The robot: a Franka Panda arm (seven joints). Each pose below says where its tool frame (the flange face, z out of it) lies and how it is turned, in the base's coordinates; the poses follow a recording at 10 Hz.
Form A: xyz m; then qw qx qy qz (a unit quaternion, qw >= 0).
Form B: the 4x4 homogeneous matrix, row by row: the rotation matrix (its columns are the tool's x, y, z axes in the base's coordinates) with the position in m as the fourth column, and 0 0 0 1 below. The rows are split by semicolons. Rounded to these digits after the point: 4 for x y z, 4 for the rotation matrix.
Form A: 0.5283 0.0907 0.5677 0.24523 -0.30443 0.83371 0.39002
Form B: -0.6944 -0.6989 0.1714 0.5283; -0.3163 0.5104 0.7996 0.0907; -0.6464 0.5010 -0.5755 0.5677; 0 0 0 1
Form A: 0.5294 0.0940 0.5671 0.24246 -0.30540 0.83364 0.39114
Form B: -0.6959 -0.6989 0.1653 0.5294; -0.3195 0.5075 0.8002 0.0940; -0.6432 0.5040 -0.5764 0.5671; 0 0 0 1
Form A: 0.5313 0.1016 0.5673 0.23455 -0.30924 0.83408 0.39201
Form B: -0.6987 -0.6998 0.1488 0.5313; -0.3320 0.5014 0.7990 0.1016; -0.6337 0.5089 -0.5826 0.5673; 0 0 0 1
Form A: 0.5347 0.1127 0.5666 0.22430 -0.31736 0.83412 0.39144
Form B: -0.6979 -0.7050 0.1257 0.5347; -0.3538 0.4921 0.7954 0.1127; -0.6226 0.5106 -0.5929 0.5666; 0 0 0 1
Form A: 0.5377 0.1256 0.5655 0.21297 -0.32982 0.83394 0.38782
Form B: -0.6917 -0.7153 0.0994 0.5377; -0.3849 0.4816 0.7873 0.1256; -0.6110 0.5064 -0.6085 0.5655; 0 0 0 1
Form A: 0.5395 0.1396 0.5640 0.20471 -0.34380 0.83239 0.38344
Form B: -0.6798 -0.7293 0.0771 0.5395; -0.4154 0.4696 0.7791 0.1396; -0.6044 0.4976 -0.6221 0.5640; 0 0 0 1
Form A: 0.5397 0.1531 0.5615 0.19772 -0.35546 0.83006 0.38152
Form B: -0.6691 -0.7410 0.0570 0.5397; -0.4392 0.4562 0.7739 0.1531; -0.5995 0.4928 -0.6307 0.5615; 0 0 0 1
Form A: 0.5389 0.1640 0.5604 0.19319 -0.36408 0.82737 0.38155
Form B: -0.6602 -0.7499 0.0418 0.5389; -0.4550 0.4437 0.7720 0.1640; -0.5975 0.4907 -0.6342 0.5604; 0 0 0 1
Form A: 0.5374 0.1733 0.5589 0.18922 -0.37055 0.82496 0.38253
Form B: -0.6538 -0.7561 0.0287 0.5374; -0.4666 0.4327 0.7714 0.1733; -0.5957 0.4909 -0.6357 0.5589; 0 0 0 1
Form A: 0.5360 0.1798 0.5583 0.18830 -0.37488 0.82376 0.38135
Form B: -0.6480 -0.7612 0.0243 0.5360; -0.4740 0.4281 0.7695 0.1798; -0.5961 0.4871 -0.6382 0.5583; 0 0 0 1
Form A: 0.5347 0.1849 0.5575 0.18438 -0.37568 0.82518 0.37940
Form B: -0.6497 -0.7599 0.0192 0.5347; -0.4801 0.4298 0.7647 0.1849; -0.5894 0.4876 -0.6441 0.5575; 0 0 0 1
